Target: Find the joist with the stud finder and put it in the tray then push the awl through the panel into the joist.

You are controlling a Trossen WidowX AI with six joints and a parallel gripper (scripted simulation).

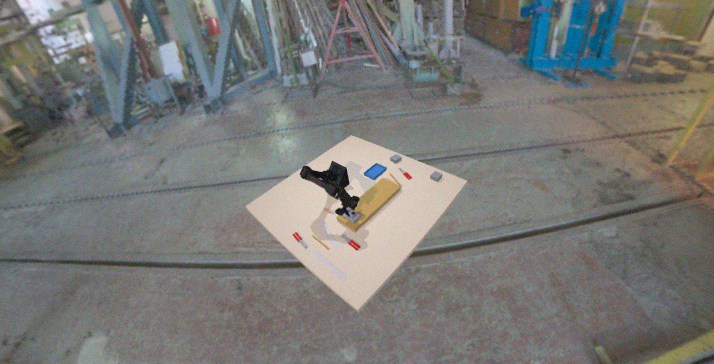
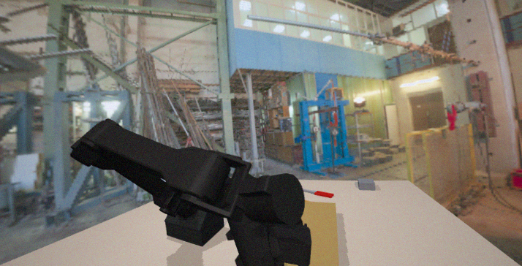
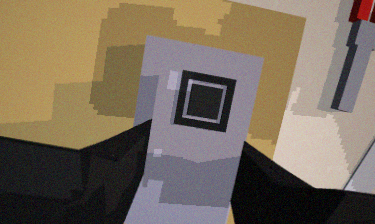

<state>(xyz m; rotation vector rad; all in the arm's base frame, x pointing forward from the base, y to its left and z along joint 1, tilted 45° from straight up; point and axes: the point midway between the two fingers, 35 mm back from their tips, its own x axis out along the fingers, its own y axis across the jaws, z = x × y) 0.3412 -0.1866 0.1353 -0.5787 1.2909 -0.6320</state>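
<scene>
Now: gripper tip 160 mm past the blue tray, 530 mm to the right of it and 50 mm above it. From my gripper tip the other things lie so: stud finder (10 mm ahead, 20 mm above).
</scene>
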